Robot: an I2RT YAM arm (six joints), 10 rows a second.
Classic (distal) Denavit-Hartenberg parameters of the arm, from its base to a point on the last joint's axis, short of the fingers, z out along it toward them. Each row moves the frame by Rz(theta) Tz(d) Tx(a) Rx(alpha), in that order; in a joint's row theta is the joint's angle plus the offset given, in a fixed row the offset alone. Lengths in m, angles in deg.
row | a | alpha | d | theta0
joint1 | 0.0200 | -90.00 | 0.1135 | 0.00
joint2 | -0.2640 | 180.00 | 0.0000 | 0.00
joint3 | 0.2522 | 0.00 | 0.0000 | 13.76
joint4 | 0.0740 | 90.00 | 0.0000 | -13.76
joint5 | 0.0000 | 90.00 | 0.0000 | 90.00
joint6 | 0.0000 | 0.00 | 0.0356 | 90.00
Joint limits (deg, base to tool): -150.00..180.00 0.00..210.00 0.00..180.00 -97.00..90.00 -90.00..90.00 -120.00..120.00
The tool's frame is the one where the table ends.
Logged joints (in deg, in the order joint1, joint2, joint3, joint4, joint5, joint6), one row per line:
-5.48, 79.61, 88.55, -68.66, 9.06, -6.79
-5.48, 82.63, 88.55, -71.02, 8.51, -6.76
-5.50, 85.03, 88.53, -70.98, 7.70, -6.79
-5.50, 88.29, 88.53, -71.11, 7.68, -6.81
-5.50, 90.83, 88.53, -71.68, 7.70, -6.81
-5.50, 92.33, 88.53, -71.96, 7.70, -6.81
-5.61, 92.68, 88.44, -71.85, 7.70, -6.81
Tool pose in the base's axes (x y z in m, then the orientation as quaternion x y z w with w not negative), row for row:
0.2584, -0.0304, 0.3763, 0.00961, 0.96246, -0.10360, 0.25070
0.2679, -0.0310, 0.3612, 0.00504, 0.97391, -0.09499, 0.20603
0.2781, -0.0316, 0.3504, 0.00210, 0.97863, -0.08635, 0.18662
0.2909, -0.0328, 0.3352, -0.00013, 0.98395, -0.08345, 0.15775
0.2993, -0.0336, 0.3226, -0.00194, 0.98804, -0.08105, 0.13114
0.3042, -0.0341, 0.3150, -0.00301, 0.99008, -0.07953, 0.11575
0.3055, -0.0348, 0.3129, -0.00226, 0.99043, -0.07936, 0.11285
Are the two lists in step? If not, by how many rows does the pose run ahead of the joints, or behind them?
They are in step.
